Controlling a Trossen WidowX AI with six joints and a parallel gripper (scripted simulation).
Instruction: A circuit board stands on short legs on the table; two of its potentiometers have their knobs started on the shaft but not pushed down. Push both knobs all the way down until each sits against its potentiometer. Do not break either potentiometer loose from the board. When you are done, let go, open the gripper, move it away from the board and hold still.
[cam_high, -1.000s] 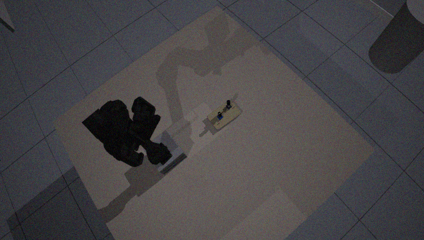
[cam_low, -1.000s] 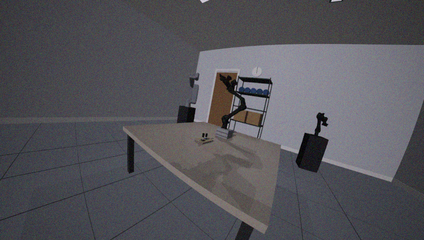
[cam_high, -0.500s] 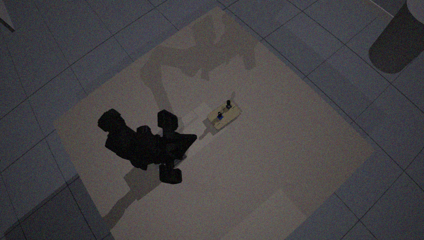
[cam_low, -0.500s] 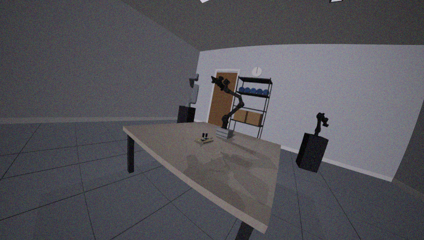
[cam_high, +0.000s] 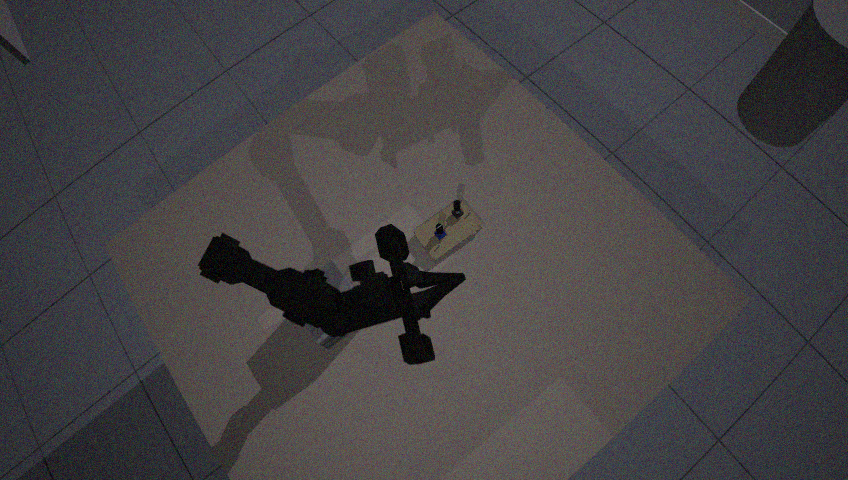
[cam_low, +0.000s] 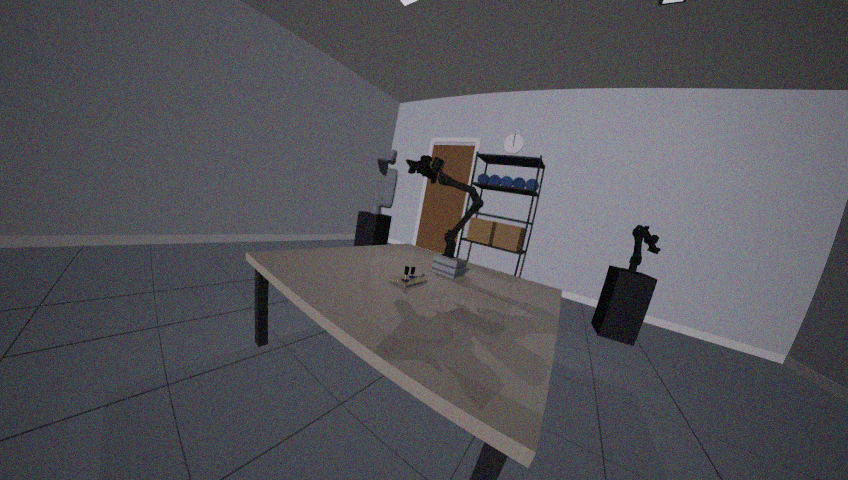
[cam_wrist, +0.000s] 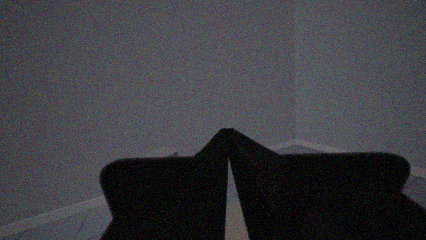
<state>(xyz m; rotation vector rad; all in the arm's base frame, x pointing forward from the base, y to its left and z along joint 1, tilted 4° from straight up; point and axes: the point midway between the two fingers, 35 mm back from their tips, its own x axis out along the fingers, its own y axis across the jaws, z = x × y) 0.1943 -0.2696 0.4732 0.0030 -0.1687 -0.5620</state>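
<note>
My gripper tip is 16 cm short of the dark knob, 24 cm to the right of it and 53 cm above it.
</note>
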